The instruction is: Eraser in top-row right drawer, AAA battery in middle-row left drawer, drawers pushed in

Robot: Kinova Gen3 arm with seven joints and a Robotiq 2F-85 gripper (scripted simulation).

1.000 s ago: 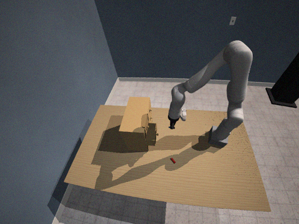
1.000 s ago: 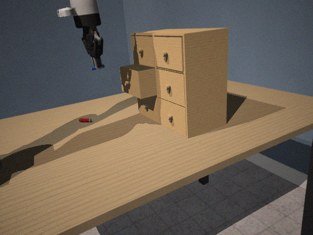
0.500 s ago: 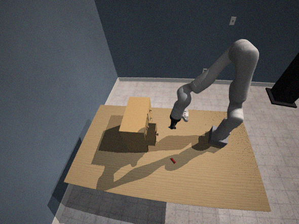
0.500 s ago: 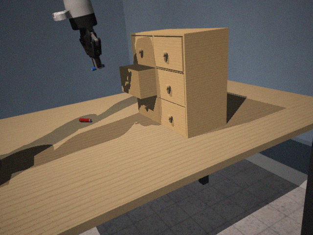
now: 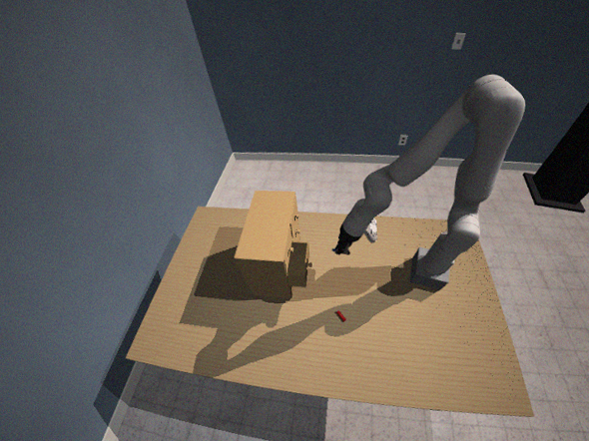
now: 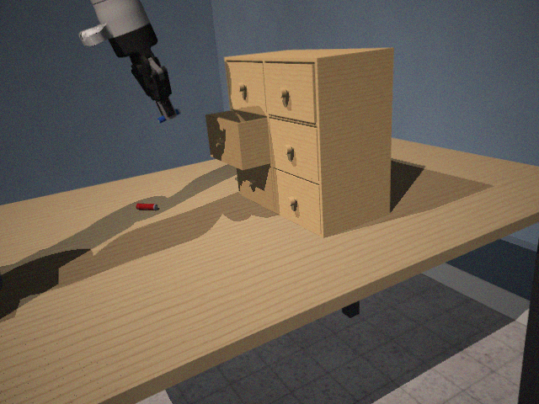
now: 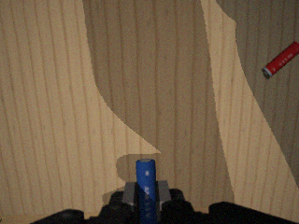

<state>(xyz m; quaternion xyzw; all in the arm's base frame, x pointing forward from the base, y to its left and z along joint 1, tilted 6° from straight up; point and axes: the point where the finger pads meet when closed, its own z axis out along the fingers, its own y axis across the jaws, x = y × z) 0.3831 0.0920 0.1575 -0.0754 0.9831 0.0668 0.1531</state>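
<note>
Right now the AAA battery is 1 cm below my hand. Round my hand: dark red battery 24 cm below, 16 cm to the left, 5 cm behind; white eraser 28 cm ahead, 9 cm to the right, 2 cm below.
</note>
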